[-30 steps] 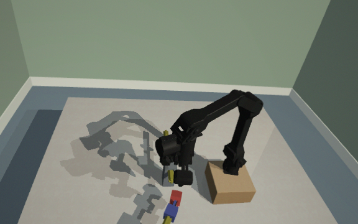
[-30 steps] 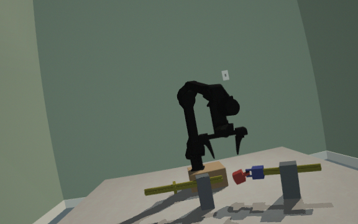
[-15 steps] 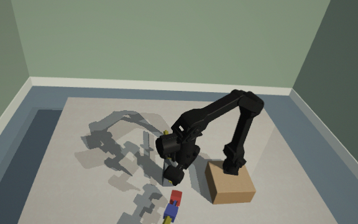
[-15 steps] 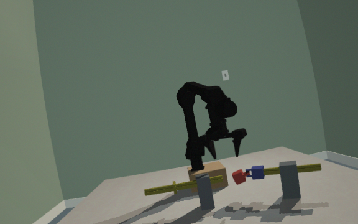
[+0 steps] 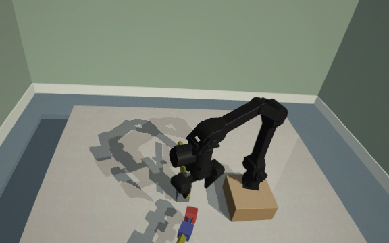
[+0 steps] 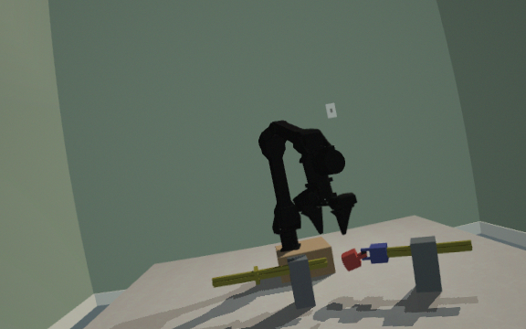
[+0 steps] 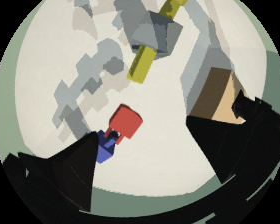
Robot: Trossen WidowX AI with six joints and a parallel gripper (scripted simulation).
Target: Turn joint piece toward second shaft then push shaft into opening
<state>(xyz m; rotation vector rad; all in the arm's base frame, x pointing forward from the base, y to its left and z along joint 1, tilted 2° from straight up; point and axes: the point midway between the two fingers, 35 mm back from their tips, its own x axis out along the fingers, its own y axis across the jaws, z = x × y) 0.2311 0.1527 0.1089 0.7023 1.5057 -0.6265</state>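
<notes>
My gripper tip is now 4 cm to the right of the red square joint piece and 7 cm above it.
</notes>
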